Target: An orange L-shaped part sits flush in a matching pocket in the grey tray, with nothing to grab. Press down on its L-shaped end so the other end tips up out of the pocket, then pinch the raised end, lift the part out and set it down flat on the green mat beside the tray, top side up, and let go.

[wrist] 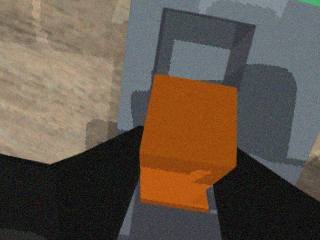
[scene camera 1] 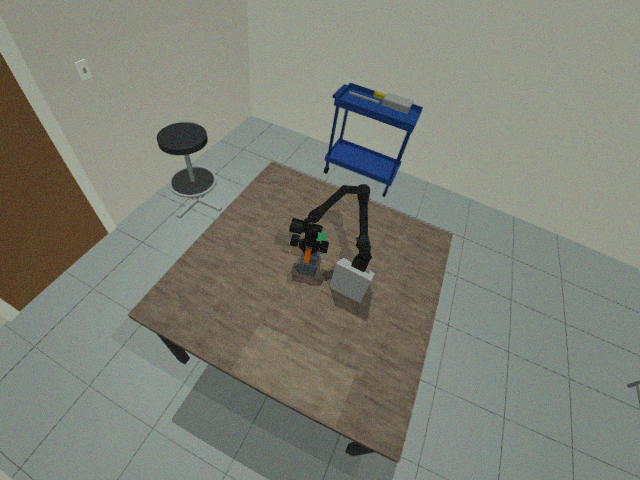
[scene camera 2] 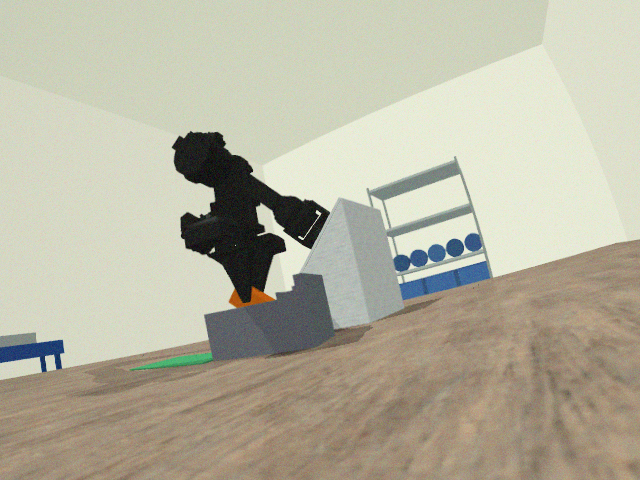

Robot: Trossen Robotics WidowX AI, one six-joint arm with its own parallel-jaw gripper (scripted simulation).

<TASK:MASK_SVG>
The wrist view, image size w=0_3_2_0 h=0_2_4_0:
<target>my gripper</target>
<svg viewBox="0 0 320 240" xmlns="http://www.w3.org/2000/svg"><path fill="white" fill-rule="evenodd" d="M237 148L236 167L233 167L231 172L228 172L227 175L221 177L220 180L213 184L217 217L219 217L221 240L320 240L320 201L308 196L308 193L300 191L299 188L296 188L296 185L289 184L283 177L273 173L271 169L259 163L255 157L248 156L247 153ZM144 125L137 125L137 127L129 129L129 131L121 133L121 135L113 137L111 140L104 141L104 143L96 145L96 147L88 149L88 151L84 151L80 155L65 157L65 159L52 164L19 159L16 156L0 153L0 240L117 240L125 213L127 213L136 185L140 180L140 141Z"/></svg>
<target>orange L-shaped part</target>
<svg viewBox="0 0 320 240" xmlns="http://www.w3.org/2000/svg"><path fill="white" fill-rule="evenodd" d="M155 75L153 76L151 95L149 95L147 115L145 115L143 135L141 135L140 141L141 203L209 212L207 189L215 184L217 180L220 180L221 177L227 175L228 172L231 172L233 167L236 167L237 88Z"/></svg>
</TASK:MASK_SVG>
